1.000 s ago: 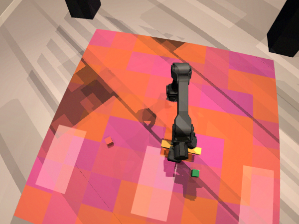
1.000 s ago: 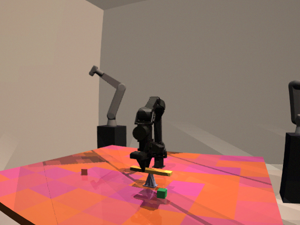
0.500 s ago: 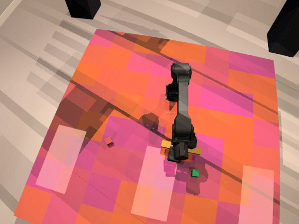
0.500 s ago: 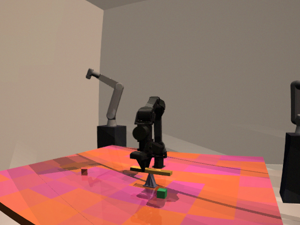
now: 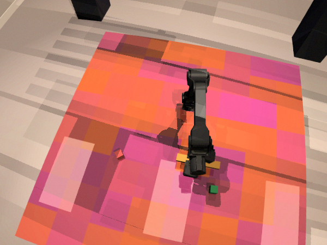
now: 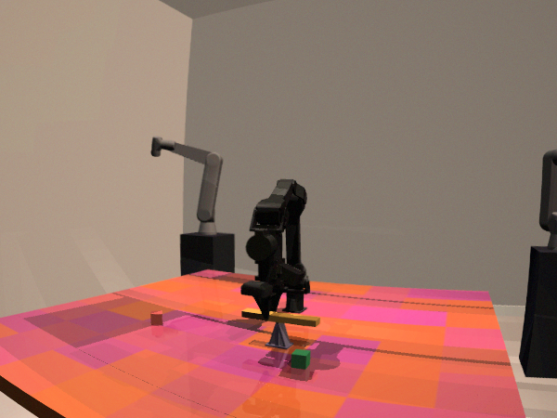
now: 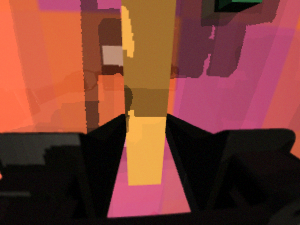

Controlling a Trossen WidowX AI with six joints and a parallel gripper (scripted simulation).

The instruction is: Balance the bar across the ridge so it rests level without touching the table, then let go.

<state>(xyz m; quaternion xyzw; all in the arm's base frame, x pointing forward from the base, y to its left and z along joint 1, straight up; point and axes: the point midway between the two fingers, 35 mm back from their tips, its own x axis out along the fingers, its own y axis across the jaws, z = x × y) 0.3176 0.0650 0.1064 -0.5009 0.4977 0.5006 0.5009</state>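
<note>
Right now my gripper tip is 30 mm to the right of the yellow bar. The rest, counted from my gripper tip: green cube: 120 mm to the left, 100 mm ahead, 60 mm below; then small red cube: 340 mm to the right, 60 mm below, 30 mm ahead.
</note>
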